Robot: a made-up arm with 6 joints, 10 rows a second.
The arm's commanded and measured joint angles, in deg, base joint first. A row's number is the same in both.
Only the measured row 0 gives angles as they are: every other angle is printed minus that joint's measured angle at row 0.
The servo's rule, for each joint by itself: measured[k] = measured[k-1] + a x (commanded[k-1-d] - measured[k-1]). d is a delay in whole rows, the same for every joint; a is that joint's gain. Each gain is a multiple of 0.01, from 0.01 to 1. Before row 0 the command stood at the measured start. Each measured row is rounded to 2 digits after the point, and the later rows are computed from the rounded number. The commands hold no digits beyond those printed.
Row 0, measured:
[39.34 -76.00 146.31 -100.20 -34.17 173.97]
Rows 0 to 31, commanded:
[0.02 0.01 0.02 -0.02 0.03 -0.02]
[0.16 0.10 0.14 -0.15 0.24 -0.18]
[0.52 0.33 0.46 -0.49 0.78 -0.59]
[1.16 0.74 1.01 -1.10 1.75 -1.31]
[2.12 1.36 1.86 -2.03 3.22 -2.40]
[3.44 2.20 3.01 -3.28 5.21 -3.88]
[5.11 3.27 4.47 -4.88 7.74 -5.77]
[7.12 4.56 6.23 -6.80 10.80 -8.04]
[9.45 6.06 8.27 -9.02 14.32 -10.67]
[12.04 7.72 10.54 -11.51 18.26 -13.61]
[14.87 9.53 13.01 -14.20 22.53 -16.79]
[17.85 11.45 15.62 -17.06 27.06 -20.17]
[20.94 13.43 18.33 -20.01 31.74 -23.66]
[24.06 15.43 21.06 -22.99 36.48 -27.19]
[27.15 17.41 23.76 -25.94 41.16 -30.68]
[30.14 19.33 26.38 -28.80 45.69 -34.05]
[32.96 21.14 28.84 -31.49 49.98 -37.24]
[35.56 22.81 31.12 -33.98 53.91 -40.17]
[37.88 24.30 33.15 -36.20 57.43 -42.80]
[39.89 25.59 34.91 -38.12 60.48 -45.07]
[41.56 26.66 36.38 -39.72 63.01 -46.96]
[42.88 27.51 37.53 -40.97 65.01 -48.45]
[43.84 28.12 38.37 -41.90 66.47 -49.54]
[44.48 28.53 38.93 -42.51 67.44 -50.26]
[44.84 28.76 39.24 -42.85 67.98 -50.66]
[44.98 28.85 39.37 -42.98 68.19 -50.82]
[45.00 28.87 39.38 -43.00 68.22 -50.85]
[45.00 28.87 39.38 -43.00 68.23 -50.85]
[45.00 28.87 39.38 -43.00 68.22 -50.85]
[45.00 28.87 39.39 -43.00 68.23 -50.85]
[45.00 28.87 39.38 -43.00 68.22 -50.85]
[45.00 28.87 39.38 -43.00 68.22 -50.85]
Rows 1 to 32, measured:
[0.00 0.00 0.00 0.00 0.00 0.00]
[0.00 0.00 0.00 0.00 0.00 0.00]
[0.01 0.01 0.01 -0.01 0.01 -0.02]
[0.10 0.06 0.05 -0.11 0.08 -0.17]
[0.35 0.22 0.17 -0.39 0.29 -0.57]
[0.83 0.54 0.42 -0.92 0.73 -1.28]
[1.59 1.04 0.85 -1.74 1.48 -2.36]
[2.68 1.75 1.50 -2.88 2.60 -3.82]
[4.11 2.68 2.39 -4.36 4.14 -5.69]
[5.89 3.83 3.54 -6.17 6.14 -7.95]
[7.99 5.19 4.96 -8.28 8.59 -10.56]
[10.38 6.73 6.63 -10.67 11.49 -13.49]
[13.03 8.44 8.54 -13.28 14.80 -16.66]
[15.87 10.28 10.66 -16.08 18.48 -20.03]
[18.86 12.20 12.96 -18.99 22.46 -23.51]
[21.93 14.17 15.39 -21.95 26.67 -27.04]
[25.01 16.15 17.90 -24.90 31.02 -30.53]
[28.04 18.09 20.44 -27.79 35.42 -33.91]
[30.94 19.95 22.96 -30.53 39.79 -37.11]
[33.67 21.69 25.41 -33.08 44.03 -40.05]
[36.15 23.28 27.73 -35.39 48.05 -42.69]
[38.36 24.69 29.88 -37.41 51.78 -44.97]
[40.25 25.89 31.83 -39.12 55.15 -46.88]
[41.80 26.88 33.54 -40.49 58.11 -48.39]
[43.00 27.64 34.99 -41.53 60.62 -49.49]
[43.87 28.18 36.17 -42.26 62.67 -50.23]
[44.44 28.53 37.09 -42.70 64.26 -50.64]
[44.76 28.73 37.77 -42.91 65.44 -50.81]
[44.90 28.82 38.25 -42.98 66.27 -50.85]
[44.96 28.85 38.59 -42.99 66.86 -50.85]
[44.98 28.86 38.83 -43.00 67.27 -50.85]
[44.99 28.87 39.00 -43.00 67.56 -50.85]
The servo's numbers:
d 2
a 0.59 0.61 0.30 0.74 0.30 0.96

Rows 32 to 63, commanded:
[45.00 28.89 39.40 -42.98 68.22 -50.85]
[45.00 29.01 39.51 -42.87 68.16 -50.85]
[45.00 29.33 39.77 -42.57 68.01 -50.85]
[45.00 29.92 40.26 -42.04 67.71 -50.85]
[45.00 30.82 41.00 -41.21 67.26 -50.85]
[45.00 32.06 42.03 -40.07 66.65 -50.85]
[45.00 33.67 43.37 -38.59 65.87 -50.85]
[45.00 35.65 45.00 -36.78 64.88 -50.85]
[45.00 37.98 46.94 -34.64 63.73 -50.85]
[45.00 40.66 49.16 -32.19 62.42 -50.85]
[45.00 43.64 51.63 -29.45 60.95 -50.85]
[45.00 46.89 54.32 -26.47 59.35 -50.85]
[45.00 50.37 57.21 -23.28 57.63 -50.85]
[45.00 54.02 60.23 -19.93 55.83 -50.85]
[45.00 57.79 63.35 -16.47 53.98 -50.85]
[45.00 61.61 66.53 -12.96 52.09 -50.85]
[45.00 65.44 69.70 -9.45 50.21 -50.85]
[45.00 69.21 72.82 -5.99 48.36 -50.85]
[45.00 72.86 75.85 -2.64 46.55 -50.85]
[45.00 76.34 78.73 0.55 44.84 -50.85]
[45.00 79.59 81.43 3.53 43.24 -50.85]
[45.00 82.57 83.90 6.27 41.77 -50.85]
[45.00 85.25 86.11 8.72 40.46 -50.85]
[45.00 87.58 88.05 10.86 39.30 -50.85]
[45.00 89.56 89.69 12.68 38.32 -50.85]
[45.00 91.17 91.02 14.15 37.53 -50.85]
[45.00 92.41 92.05 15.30 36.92 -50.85]
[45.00 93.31 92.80 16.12 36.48 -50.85]
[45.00 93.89 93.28 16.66 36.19 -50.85]
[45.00 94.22 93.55 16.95 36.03 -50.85]
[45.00 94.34 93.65 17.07 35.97 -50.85]
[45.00 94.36 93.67 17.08 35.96 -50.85]
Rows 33 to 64, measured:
[45.00 28.87 39.11 -43.00 67.76 -50.85]
[45.00 28.87 39.19 -43.00 67.90 -50.85]
[45.00 28.88 39.25 -42.99 68.00 -50.85]
[45.00 28.96 39.33 -42.90 68.05 -50.85]
[45.00 29.19 39.46 -42.66 68.04 -50.85]
[45.00 29.64 39.70 -42.20 67.94 -50.85]
[45.00 30.36 40.09 -41.47 67.74 -50.85]
[45.00 31.40 40.67 -40.43 67.41 -50.85]
[45.00 32.78 41.48 -39.07 66.95 -50.85]
[45.00 34.53 42.54 -37.38 66.33 -50.85]
[45.00 36.63 43.86 -35.35 65.55 -50.85]
[45.00 39.09 45.45 -33.01 64.61 -50.85]
[45.00 41.87 47.30 -30.38 63.51 -50.85]
[45.00 44.93 49.41 -27.49 62.26 -50.85]
[45.00 48.25 51.75 -24.37 60.87 -50.85]
[45.00 51.77 54.29 -21.08 59.36 -50.85]
[45.00 55.44 57.01 -17.67 57.75 -50.85]
[45.00 59.20 59.87 -14.18 56.05 -50.85]
[45.00 63.01 62.82 -10.68 54.30 -50.85]
[45.00 66.79 65.82 -7.21 52.52 -50.85]
[45.00 70.49 68.83 -3.83 50.73 -50.85]
[45.00 74.06 71.80 -0.59 48.96 -50.85]
[45.00 77.43 74.69 2.46 47.24 -50.85]
[45.00 80.57 77.45 5.28 45.60 -50.85]
[45.00 83.42 80.05 7.83 44.06 -50.85]
[45.00 85.96 82.45 10.07 42.63 -50.85]
[45.00 88.16 84.62 12.00 41.34 -50.85]
[45.00 90.00 86.54 13.59 40.20 -50.85]
[45.00 91.47 88.19 14.86 39.22 -50.85]
[45.00 92.59 89.57 15.79 38.40 -50.85]
[45.00 93.38 90.68 16.43 37.74 -50.85]
[45.00 93.89 91.54 16.81 37.23 -50.85]

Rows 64 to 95, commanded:
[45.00 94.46 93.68 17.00 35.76 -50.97]
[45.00 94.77 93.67 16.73 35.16 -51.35]
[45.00 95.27 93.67 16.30 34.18 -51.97]
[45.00 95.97 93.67 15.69 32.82 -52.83]
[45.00 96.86 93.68 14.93 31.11 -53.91]
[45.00 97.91 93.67 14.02 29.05 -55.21]
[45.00 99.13 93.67 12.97 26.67 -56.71]
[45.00 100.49 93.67 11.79 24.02 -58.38]
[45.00 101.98 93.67 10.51 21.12 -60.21]
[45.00 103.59 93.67 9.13 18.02 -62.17]
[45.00 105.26 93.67 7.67 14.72 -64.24]
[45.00 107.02 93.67 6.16 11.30 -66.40]
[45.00 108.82 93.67 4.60 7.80 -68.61]
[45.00 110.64 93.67 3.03 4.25 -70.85]
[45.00 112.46 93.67 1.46 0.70 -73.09]
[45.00 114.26 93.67 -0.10 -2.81 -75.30]
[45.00 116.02 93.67 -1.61 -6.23 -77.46]
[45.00 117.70 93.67 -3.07 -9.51 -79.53]
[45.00 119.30 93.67 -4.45 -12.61 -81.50]
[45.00 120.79 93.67 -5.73 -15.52 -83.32]
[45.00 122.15 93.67 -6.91 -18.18 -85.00]
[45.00 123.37 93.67 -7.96 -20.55 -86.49]
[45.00 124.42 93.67 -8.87 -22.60 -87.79]
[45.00 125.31 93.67 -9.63 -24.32 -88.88]
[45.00 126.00 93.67 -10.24 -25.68 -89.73]
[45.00 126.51 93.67 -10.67 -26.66 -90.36]
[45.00 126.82 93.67 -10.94 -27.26 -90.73]
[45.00 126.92 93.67 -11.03 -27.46 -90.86]
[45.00 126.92 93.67 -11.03 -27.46 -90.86]
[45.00 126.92 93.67 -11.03 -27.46 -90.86]
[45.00 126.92 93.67 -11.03 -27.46 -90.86]
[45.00 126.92 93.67 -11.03 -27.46 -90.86]
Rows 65 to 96, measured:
[45.00 94.16 92.17 17.00 36.85 -50.85]
[45.00 94.28 92.62 17.06 36.58 -50.85]
[45.00 94.39 92.94 17.02 36.33 -50.97]
[45.00 94.62 93.16 16.81 35.98 -51.33]
[45.00 95.02 93.31 16.43 35.44 -51.94]
[45.00 95.60 93.42 15.88 34.65 -52.79]
[45.00 96.37 93.50 15.18 33.59 -53.87]
[45.00 97.31 93.55 14.32 32.23 -55.16]
[45.00 98.42 93.59 13.32 30.56 -56.65]
[45.00 99.68 93.61 12.19 28.60 -58.31]
[45.00 101.08 93.63 10.95 26.36 -60.13]
[45.00 102.61 93.64 9.60 23.86 -62.09]
[45.00 104.23 93.65 8.17 21.12 -64.15]
[45.00 105.93 93.66 6.68 18.17 -66.31]
[45.00 107.69 93.66 5.14 15.06 -68.52]
[45.00 109.49 93.66 3.58 11.82 -70.76]
[45.00 111.30 93.66 2.01 8.48 -73.00]
[45.00 113.11 93.66 0.45 5.09 -75.21]
[45.00 114.89 93.66 -1.07 1.69 -77.37]
[45.00 116.60 93.66 -2.55 -1.67 -79.44]
[45.00 118.25 93.66 -3.96 -4.95 -81.42]
[45.00 119.80 93.66 -5.27 -8.12 -83.24]
[45.00 121.23 93.66 -6.48 -11.14 -84.93]
[45.00 122.54 93.66 -7.58 -13.96 -86.43]
[45.00 123.69 93.66 -8.53 -16.55 -87.74]
[45.00 124.68 93.66 -9.34 -18.88 -88.83]
[45.00 125.49 93.66 -10.01 -20.92 -89.69]
[45.00 126.11 93.66 -10.50 -22.64 -90.33]
[45.00 126.54 93.66 -10.83 -24.03 -90.71]
[45.00 126.77 93.66 -10.98 -25.06 -90.85]
[45.00 126.86 93.66 -11.02 -25.78 -90.86]
[45.00 126.90 93.66 -11.03 -26.28 -90.86]

